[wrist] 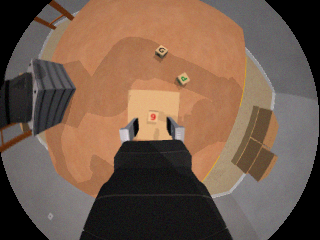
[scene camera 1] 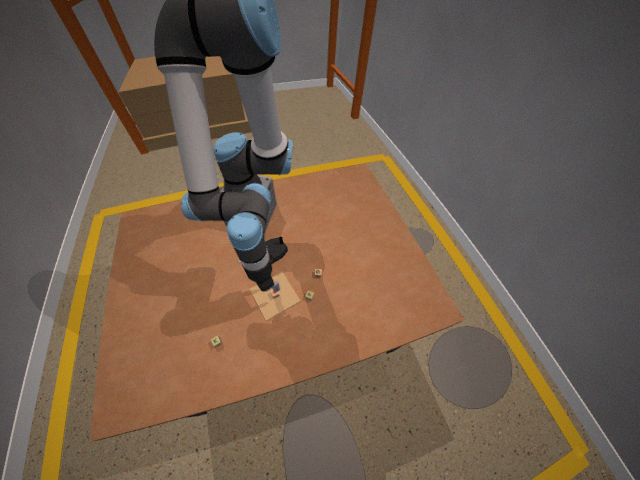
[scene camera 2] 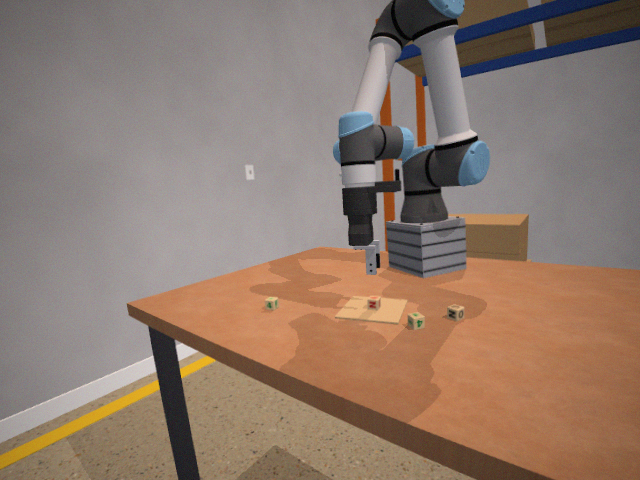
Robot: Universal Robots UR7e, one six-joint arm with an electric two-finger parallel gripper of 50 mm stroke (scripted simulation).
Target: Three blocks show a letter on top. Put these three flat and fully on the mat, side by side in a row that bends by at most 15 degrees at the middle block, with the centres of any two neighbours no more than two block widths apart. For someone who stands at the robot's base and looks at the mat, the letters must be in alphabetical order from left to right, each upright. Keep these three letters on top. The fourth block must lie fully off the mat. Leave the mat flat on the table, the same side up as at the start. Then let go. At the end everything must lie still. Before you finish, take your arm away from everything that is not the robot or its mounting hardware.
Scene:
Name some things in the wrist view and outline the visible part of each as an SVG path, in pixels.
My gripper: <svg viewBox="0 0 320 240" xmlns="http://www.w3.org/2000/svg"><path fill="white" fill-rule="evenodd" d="M185 127L179 126L171 117L167 117L166 128L173 140L131 141L136 137L139 130L138 118L133 118L125 128L119 130L121 147L114 157L114 172L109 180L100 188L79 240L233 240L209 191L192 171L192 156L184 145Z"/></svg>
A tan mat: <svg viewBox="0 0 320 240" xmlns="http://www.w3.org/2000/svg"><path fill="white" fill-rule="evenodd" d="M128 90L128 124L134 117L139 119L139 131L134 139L173 140L166 129L166 117L170 116L177 123L180 92ZM149 110L159 112L158 122L147 121Z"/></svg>

